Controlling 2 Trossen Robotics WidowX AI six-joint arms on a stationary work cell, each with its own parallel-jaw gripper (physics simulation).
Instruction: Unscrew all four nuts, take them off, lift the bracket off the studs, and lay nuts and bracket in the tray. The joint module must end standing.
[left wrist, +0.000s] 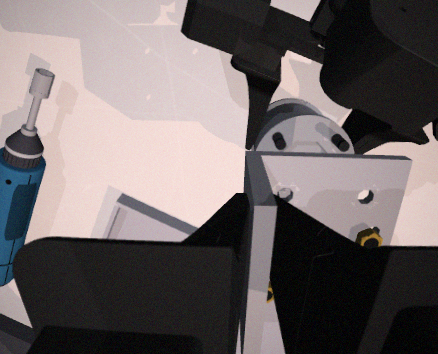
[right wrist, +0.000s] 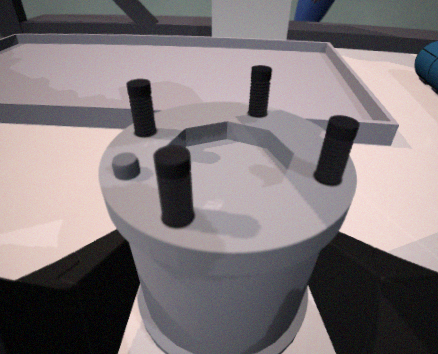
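My left gripper is shut on the grey bracket, gripping its upright flange. The bracket is off the studs, and two of its holes show open. A gold nut sits on the bracket plate; part of another gold nut shows beside the flange. Other nuts do not show, and the left fingers hide part of the plate. The joint module stands upright with four bare black studs and a small grey pin. My right gripper is shut on the module's body, one finger on each side.
The grey tray lies behind the module in the right wrist view; part of its rim shows in the left wrist view. A blue power screwdriver lies at one side. The right arm stands close beyond the bracket.
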